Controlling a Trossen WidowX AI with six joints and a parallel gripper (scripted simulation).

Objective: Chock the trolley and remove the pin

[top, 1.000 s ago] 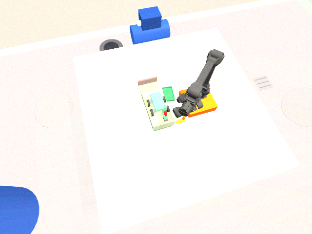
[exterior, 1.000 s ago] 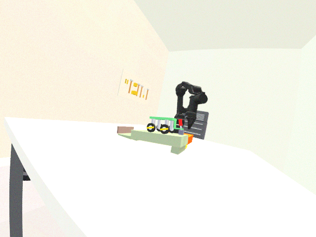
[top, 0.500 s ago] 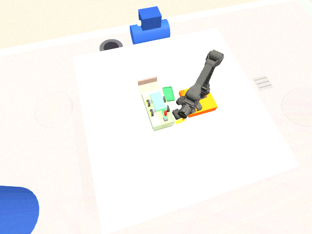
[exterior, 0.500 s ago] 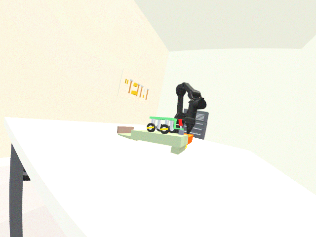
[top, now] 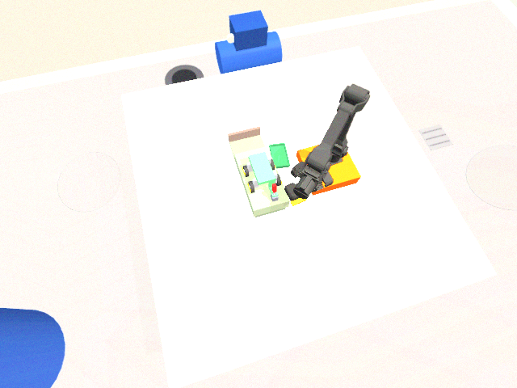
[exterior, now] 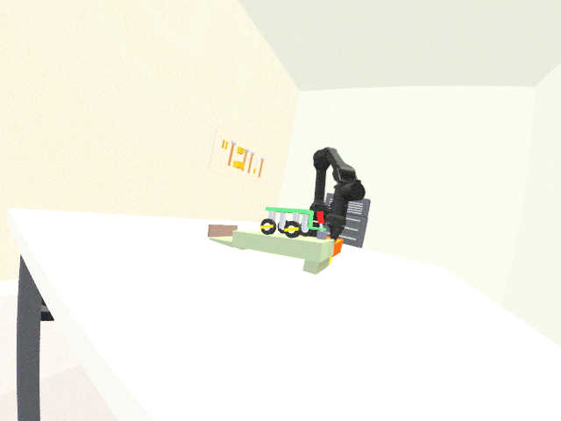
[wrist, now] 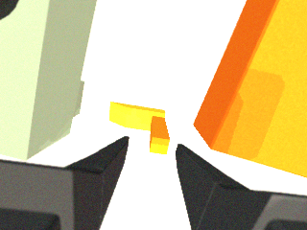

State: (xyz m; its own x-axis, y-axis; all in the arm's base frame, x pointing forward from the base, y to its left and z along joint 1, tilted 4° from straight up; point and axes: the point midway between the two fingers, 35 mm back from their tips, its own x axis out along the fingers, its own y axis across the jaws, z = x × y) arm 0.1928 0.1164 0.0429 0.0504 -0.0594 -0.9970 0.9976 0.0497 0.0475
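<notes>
My gripper tip is 40 mm above the yellow chock and 20 mm short of it. Also, from my gripper tip: trolley: 140 mm ahead, 130 mm to the right, 50 mm above; then pale green ramp: 140 mm ahead, 130 mm to the right, 20 mm below; then red-headed stop pin: 130 mm ahead, 70 mm above, 30 mm to the right.
</notes>
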